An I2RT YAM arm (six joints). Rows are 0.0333 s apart.
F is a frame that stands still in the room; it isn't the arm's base.
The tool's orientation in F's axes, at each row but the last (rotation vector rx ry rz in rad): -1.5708, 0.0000, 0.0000; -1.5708, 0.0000, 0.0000; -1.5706, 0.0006, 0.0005; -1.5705, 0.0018, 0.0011; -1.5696, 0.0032, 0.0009; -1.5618, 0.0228, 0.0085; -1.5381, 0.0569, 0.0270; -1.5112, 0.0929, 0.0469; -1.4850, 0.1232, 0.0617; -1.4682, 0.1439, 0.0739; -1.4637, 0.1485, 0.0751
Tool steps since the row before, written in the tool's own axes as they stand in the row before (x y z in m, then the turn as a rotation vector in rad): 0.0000, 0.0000, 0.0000, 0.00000, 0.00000, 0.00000; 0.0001, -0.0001, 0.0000, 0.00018, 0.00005, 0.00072; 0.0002, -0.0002, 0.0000, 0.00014, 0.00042, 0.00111; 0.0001, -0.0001, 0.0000, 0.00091, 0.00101, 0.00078; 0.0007, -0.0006, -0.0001, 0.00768, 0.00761, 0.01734; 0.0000, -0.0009, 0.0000, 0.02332, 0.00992, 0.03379; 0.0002, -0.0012, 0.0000, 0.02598, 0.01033, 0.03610; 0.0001, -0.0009, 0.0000, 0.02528, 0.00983, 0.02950; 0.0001, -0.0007, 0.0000, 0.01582, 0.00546, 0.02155; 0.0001, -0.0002, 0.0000, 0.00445, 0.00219, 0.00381; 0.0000, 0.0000, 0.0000, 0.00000, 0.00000, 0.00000
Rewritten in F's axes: 0.0000, 0.0000, 0.0000, 0.00000, 0.00000, 0.00000; 0.0001, 0.0000, 0.0001, 0.00018, 0.00072, -0.00005; 0.0002, 0.0000, 0.0002, 0.00014, 0.00111, -0.00042; 0.0001, 0.0000, 0.0001, 0.00091, 0.00078, -0.00101; 0.0007, -0.0001, 0.0006, 0.00769, 0.01734, -0.00761; 0.0000, 0.0000, 0.0009, 0.02343, 0.03367, -0.01009; 0.0003, 0.0000, 0.0012, 0.02611, 0.03594, -0.01057; 0.0002, -0.0001, 0.0009, 0.02524, 0.02934, -0.01038; 0.0002, -0.0001, 0.0007, 0.01601, 0.02138, -0.00556; 0.0001, 0.0000, 0.0002, 0.00430, 0.00384, -0.00242; 0.0000, 0.0000, 0.0000, 0.00000, 0.00000, 0.00000
